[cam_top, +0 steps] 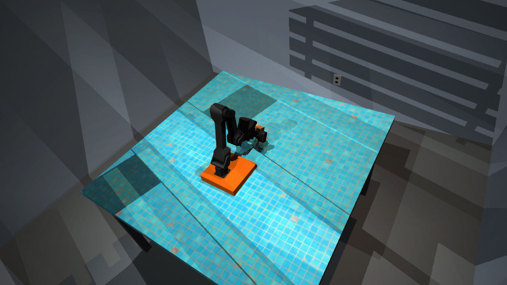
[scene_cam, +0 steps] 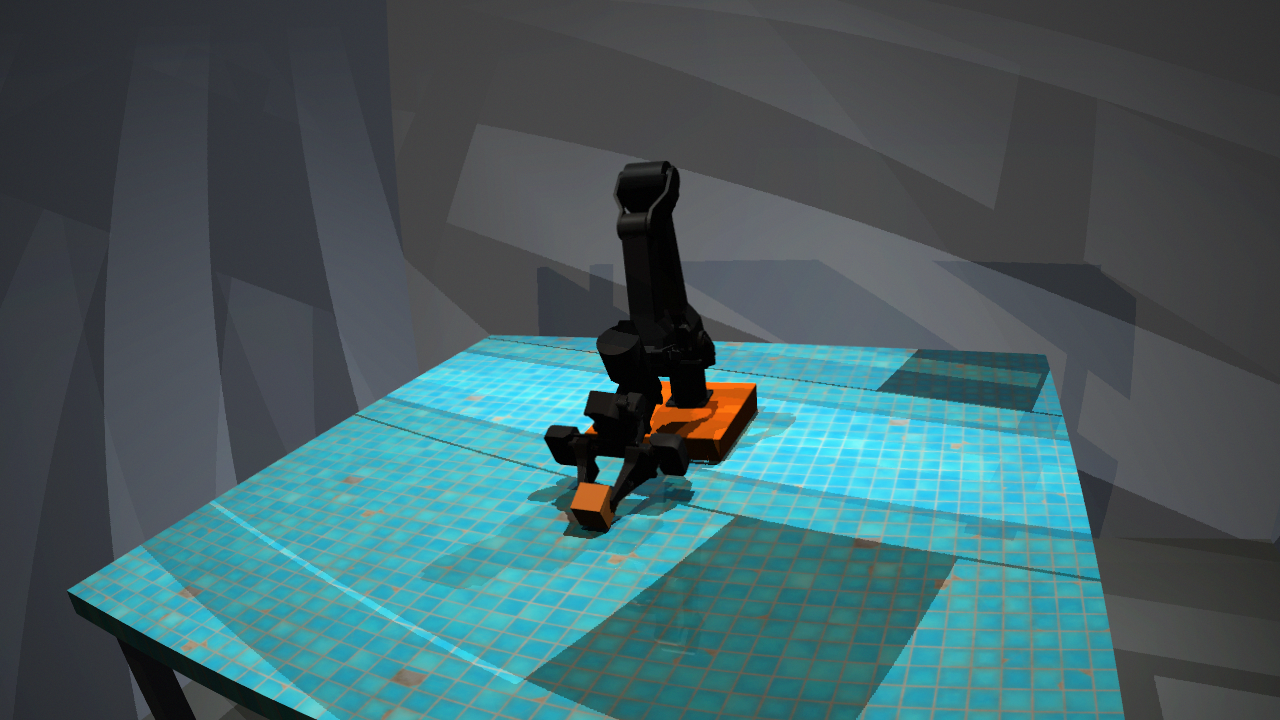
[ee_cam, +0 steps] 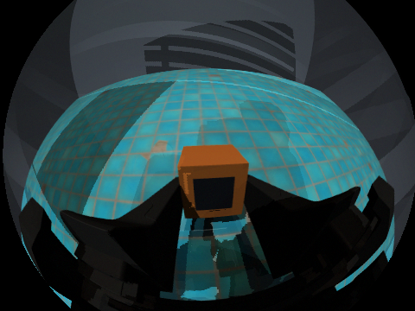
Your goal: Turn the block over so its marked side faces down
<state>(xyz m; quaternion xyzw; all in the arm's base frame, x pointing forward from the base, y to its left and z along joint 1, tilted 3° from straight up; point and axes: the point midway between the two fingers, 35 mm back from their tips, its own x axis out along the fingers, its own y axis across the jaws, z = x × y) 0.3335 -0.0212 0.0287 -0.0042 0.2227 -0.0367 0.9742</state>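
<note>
Right now my gripper tip is right at the orange block.
</note>
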